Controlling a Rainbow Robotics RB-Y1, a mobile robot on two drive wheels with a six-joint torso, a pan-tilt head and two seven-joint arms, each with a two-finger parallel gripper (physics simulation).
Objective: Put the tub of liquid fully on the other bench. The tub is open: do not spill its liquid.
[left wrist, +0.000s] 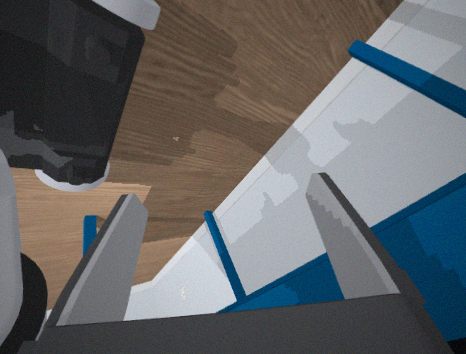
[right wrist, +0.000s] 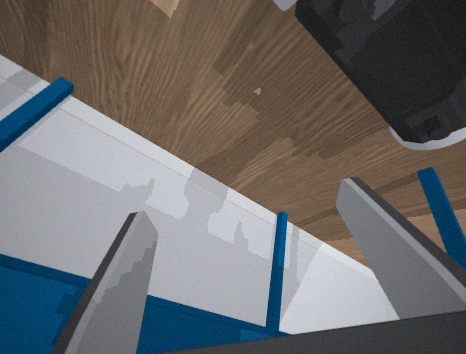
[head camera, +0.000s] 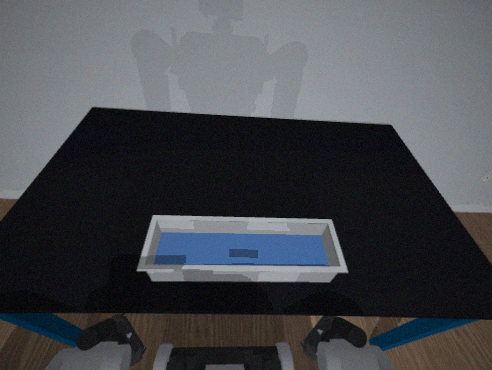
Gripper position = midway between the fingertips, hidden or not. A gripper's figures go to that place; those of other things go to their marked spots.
Labels:
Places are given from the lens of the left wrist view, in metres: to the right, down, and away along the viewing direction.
left gripper (left wrist: 224, 194): -0.01, 0.01, 0.11
black bench (left wrist: 418, 237): 0.10, 0.03, 0.09

